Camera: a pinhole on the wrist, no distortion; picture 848 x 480 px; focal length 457.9 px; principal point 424.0 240.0 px. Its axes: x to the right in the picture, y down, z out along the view. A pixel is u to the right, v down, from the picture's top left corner.
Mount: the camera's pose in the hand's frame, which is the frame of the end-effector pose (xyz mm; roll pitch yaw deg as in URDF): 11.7 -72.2 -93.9 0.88 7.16 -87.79
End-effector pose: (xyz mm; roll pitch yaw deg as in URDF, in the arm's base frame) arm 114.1 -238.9 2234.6 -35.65 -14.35 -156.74
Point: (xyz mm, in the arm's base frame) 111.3 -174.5 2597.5
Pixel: 600.3 307.8
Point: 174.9 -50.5 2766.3
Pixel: 709.6 228.2
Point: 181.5 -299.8 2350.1
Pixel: 227.6 213.0
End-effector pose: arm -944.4 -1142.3 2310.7 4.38 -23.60 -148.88
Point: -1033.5 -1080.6 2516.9
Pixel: 396.1 434.9
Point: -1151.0 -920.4 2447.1
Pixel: 787.5 421.1
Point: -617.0 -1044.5 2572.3
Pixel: 160.7 32.9
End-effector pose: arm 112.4 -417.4 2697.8 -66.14 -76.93 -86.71
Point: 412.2 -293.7 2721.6
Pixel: 255.5 237.0
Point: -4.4 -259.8 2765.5
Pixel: outside the picture
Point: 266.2 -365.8 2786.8
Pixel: 224.6 372.6
